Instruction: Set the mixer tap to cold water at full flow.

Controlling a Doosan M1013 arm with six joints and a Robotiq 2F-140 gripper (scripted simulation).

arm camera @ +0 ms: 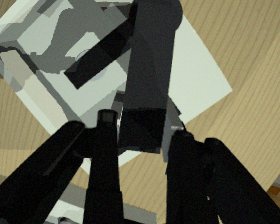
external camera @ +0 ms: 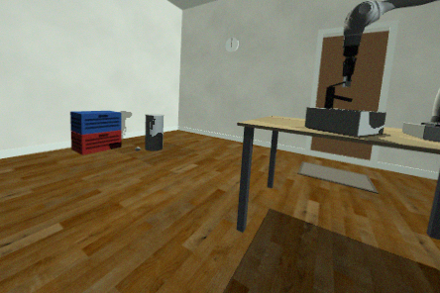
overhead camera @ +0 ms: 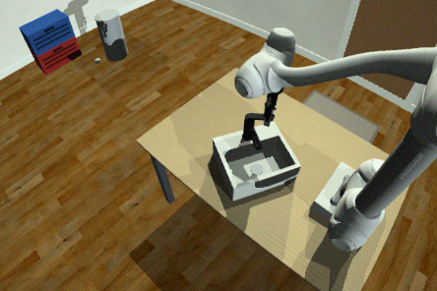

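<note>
Now: hand 3 cm short of the lever, 1 cm to the right of it and 1 cm above it. The rest, counted from my hand: white sink basin: 2 cm behind, 8 cm to the left, 26 cm below.
</note>
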